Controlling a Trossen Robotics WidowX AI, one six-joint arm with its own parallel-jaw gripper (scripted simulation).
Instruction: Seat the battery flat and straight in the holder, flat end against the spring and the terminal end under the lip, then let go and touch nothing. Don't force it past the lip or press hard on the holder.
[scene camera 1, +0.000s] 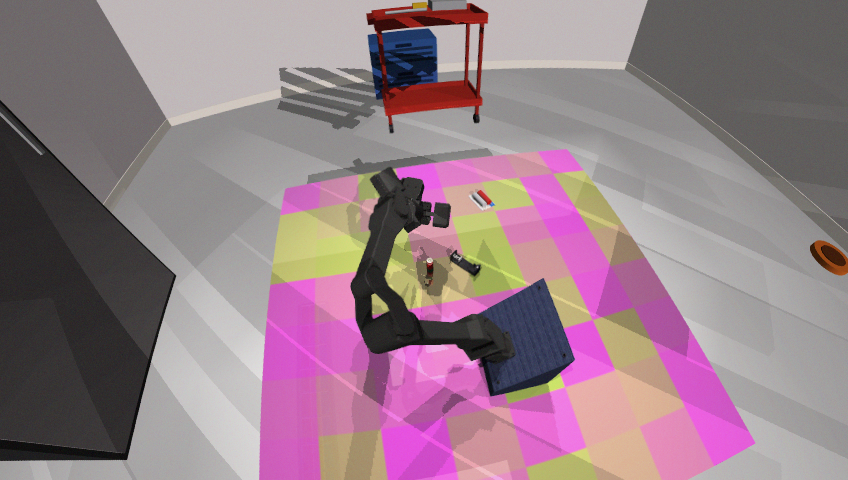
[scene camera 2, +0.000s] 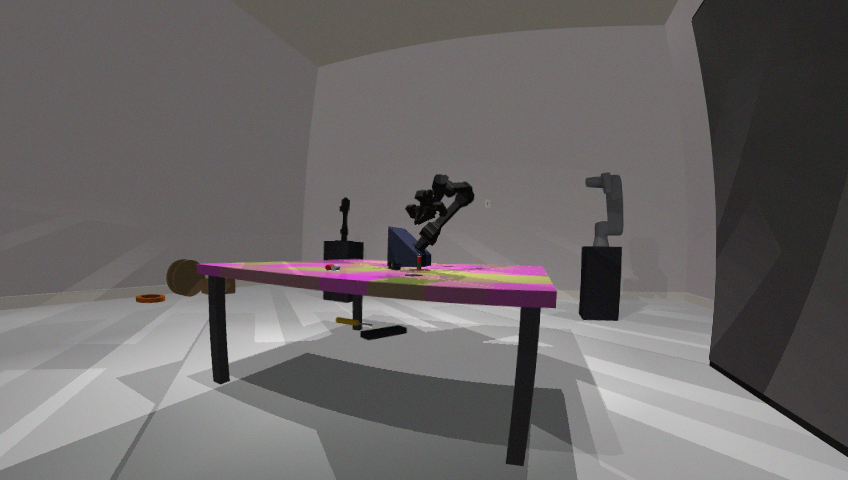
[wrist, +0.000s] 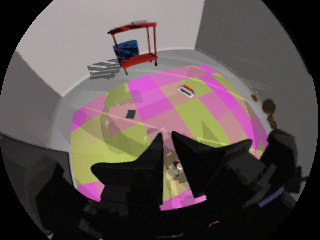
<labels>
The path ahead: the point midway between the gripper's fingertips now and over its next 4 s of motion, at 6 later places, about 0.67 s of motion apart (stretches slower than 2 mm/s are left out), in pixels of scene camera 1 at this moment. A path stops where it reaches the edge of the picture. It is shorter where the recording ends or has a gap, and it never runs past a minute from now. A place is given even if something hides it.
My gripper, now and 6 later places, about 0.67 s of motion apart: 418, 212; 427, 241; 428, 257; 429, 264; 432, 267; 430, 257; 432, 273
</labels>
